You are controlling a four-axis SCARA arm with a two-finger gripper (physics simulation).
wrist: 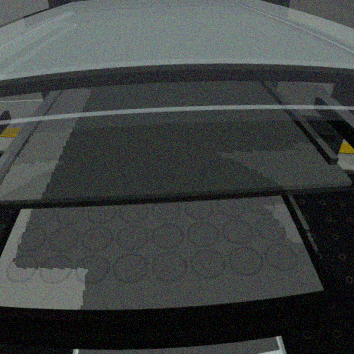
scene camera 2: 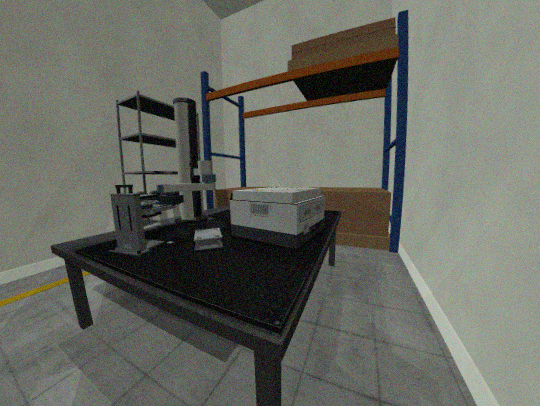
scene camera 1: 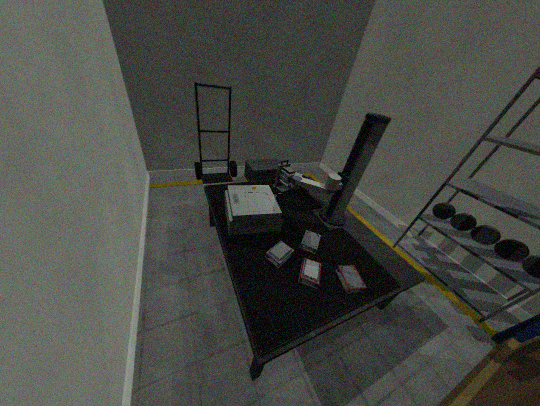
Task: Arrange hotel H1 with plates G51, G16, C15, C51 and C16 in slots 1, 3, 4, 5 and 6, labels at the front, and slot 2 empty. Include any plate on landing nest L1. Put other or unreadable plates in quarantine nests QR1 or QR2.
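Places are measured from the arm's base along level axes (x left, y ahead, z down), in metres.
Where they show: gripper, fingertip midpoint: (wrist: pixel 161 84); arm's base, origin of the base link: (scene camera 2: pixel 191 220) (scene camera 1: pixel 332 216).
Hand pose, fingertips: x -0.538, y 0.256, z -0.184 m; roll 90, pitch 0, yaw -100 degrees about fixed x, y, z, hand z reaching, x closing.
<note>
Things, the pixels of their centre, and the offset from my fingertips. Level surfaces: height alone.
- hotel H1, body centre: (wrist: pixel 161 114) (scene camera 2: pixel 135 216) (scene camera 1: pixel 284 175) dx -0.022, dy +0.005, dz +0.024 m
- dark shelf, body centre: (wrist: pixel 160 101) dx +0.008, dy -0.001, dz +0.004 m
- grey boxy instrument, body centre: (scene camera 2: pixel 279 211) (scene camera 1: pixel 251 211) dx +0.432, dy +0.533, dz +0.048 m
- black table, its level: dz +0.171 m
The hotel H1 (scene camera 1: pixel 284 179) (scene camera 2: pixel 129 222) is a grey upright rack at the table's far end in scene camera 1. My gripper (scene camera 1: pixel 295 177) (scene camera 2: pixel 152 201) is at its open side; its fingers stand open. In the wrist view a grey plate with rows of round wells (wrist: pixel 167 257) lies level below a dark shelf (wrist: pixel 170 160); a pale, glassy surface (wrist: pixel 170 37) fills the top. The fingertips and plate labels cannot be made out. Two red-edged nests (scene camera 1: pixel 310 271) (scene camera 1: pixel 351 278) and two grey nests (scene camera 1: pixel 279 253) (scene camera 1: pixel 311 241) are on the table; the first red-edged one bears a whitish top.
A white and grey boxy instrument (scene camera 1: pixel 254 207) (scene camera 2: pixel 275 212) stands on the black table (scene camera 1: pixel 280 320) (scene camera 2: pixel 240 280) beside the nests. The arm's column (scene camera 1: pixel 356 165) (scene camera 2: pixel 186 150) rises from the table. A hand truck (scene camera 1: pixel 215 131) and a shelf unit (scene camera 1: pixel 452 175) stand on the floor.
</note>
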